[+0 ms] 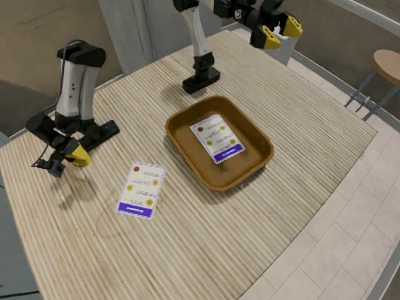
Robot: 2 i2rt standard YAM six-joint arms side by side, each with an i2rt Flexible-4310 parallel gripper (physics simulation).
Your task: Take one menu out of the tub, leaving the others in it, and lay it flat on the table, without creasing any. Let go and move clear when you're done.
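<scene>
A white menu with a purple band [142, 190] lies flat on the table [200, 250], left of the brown tub [192, 167]; no crease shows in it. A matching menu [218, 137] lies inside the tub on its floor; whether others lie under it cannot be told. My left gripper [281, 32], at the top right, is open with its yellow fingertips apart and nothing between them, raised well away from both menus. My right gripper [68, 163], at the left, is open and low over the table, apart from the menu on the table.
The left arm's base [201, 80] stands behind the tub, and the right arm's base [102, 135] stands at the left rear of the table. A round stool [389, 63] stands beyond the table's right edge. Walls rise behind the table.
</scene>
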